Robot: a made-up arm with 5 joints.
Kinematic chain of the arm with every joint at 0, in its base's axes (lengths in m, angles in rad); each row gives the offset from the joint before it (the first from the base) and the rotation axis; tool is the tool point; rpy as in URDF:
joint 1: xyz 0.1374 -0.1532 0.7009 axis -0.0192 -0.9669 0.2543
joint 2: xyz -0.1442 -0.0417 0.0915 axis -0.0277 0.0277 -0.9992
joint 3: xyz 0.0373 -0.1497 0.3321 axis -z
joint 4: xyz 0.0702 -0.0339 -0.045 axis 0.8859 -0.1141 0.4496
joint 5: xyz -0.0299 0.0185 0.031 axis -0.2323 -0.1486 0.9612
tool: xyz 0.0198 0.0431 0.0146 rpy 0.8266 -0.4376 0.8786
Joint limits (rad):
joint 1: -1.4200..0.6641
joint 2: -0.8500..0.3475
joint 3: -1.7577..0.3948
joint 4: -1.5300..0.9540
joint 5: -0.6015..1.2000
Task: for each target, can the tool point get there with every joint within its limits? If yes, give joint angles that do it. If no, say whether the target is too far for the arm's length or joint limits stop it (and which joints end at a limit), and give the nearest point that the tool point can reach.
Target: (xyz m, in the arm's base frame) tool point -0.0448 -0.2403 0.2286
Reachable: no: joint limits stop it (at a limit: joint 1, joint 2, joint 3, joint 4) | nearest point -0.1688 -0.3105 0.8583 | short by 0.646 m
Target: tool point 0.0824 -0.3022 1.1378
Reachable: yes | joints -0.2115 0.0966 -1.1645 0.0056 0.6512
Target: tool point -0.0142 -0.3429 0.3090
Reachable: no: joint limits stop it (at a limit: joint 1, joint 2, joint 3, joint 4) | nearest point -0.1702 -0.3169 0.8577 | short by 0.571 m
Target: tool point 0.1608 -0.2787 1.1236
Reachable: yes | joints -0.3739 -0.1886 -1.2494 -0.2285 0.3654
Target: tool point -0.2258 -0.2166 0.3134
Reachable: no: joint limits stop it (at a limit: joint 1, joint 2, joint 3, joint 4) | nearest point -0.1687 -0.3105 0.8583 | short by 0.556 m
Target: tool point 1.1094 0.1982 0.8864
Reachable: no: too far | nearest point 0.5368 -0.2830 0.8508 | short by 0.749 m
